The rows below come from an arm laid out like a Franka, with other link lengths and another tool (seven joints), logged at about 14 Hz.
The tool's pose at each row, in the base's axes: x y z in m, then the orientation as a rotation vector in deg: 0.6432, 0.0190, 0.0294, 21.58, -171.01, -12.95; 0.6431, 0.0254, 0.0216, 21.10, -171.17, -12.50; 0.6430, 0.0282, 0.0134, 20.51, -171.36, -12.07; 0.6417, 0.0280, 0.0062, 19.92, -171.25, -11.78; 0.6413, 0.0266, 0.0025, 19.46, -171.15, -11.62; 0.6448, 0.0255, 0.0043, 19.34, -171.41, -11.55; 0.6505, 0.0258, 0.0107, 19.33, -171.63, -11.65; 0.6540, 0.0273, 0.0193, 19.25, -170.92, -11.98; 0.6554, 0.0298, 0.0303, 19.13, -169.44, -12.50; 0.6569, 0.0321, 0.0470, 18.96, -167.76, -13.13
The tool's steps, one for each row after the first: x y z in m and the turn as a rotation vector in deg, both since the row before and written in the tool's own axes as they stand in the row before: -0.0024, 0.0049, 0.0085, 0.29, -0.06, 0.34; -0.0015, 0.0014, 0.0084, 0.28, -0.08, 0.41; 0.0006, -0.0010, 0.0072, 0.14, 0.19, 0.40; 0.0003, -0.0018, 0.0035, 0.06, 0.15, 0.31; -0.0029, -0.0015, -0.0024, 0.08, -0.24, 0.09; -0.0049, 0.0000, -0.0070, -0.03, -0.23, 0.00; -0.0028, 0.0020, -0.0087, -0.33, 0.66, 0.03; -0.0007, 0.0038, -0.0107, -0.57, 1.39, 0.04; 0.0003, 0.0046, -0.0163, -0.68, 1.57, 0.07
